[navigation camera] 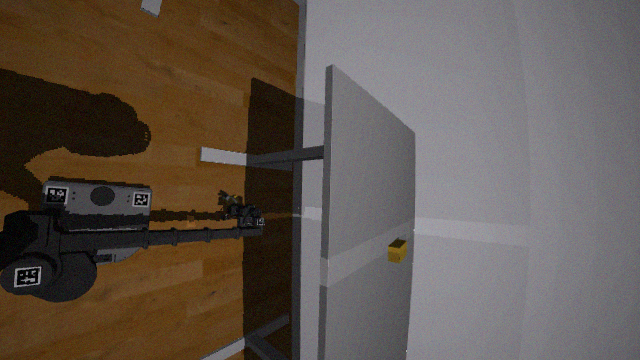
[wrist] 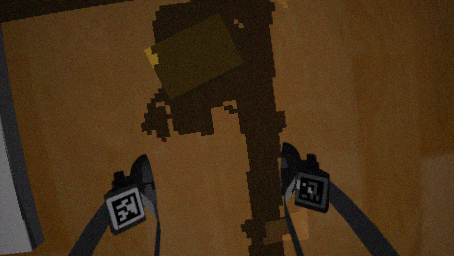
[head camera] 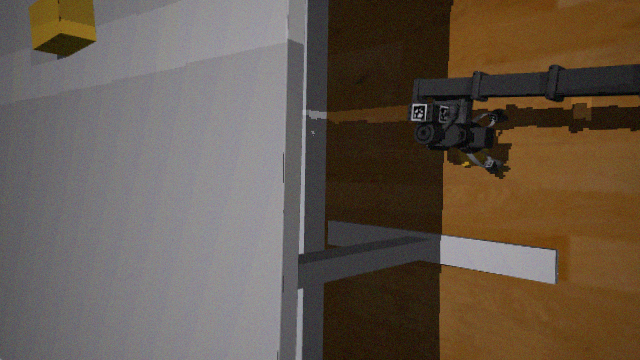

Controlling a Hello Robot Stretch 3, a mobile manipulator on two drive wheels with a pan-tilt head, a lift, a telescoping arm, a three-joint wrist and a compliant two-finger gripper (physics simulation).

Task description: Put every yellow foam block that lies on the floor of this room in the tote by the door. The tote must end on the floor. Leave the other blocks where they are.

Note:
In view: the gripper (head camera: 499, 141).
The gripper also shows in the wrist view (wrist: 217, 166).

